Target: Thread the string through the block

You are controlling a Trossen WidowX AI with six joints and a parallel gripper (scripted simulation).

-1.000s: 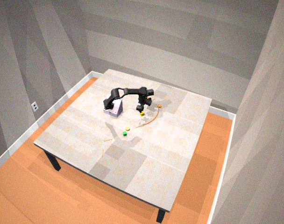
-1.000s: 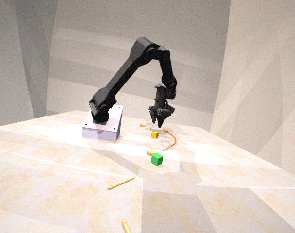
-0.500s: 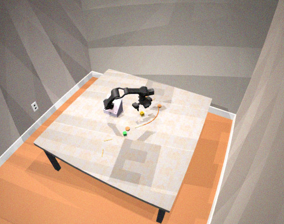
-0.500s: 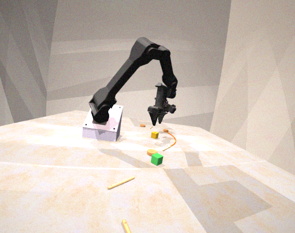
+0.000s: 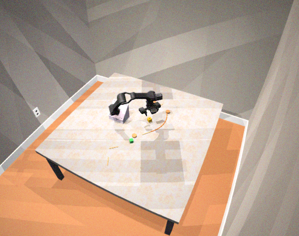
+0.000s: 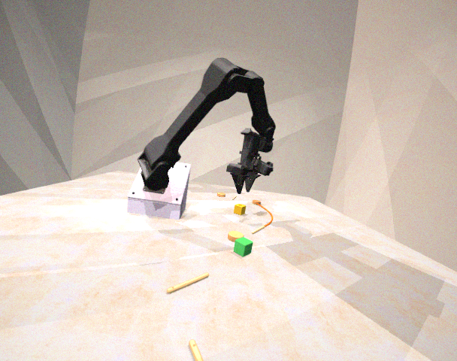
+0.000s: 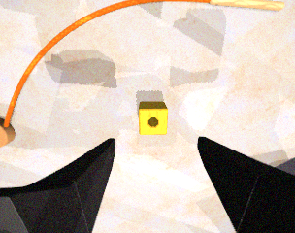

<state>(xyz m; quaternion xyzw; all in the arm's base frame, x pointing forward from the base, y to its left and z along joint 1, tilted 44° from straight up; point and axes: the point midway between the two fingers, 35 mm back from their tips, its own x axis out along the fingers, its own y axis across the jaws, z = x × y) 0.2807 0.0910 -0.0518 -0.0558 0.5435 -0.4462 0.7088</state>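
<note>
My gripper tip is now 60 mm above the yellow wooden block. From my gripper tip the other things lie so: thin wooden stick: 50 mm ahead, 130 mm to the right, 70 mm below; then green cube: 30 mm behind, 280 mm to the right, 60 mm below.
</note>
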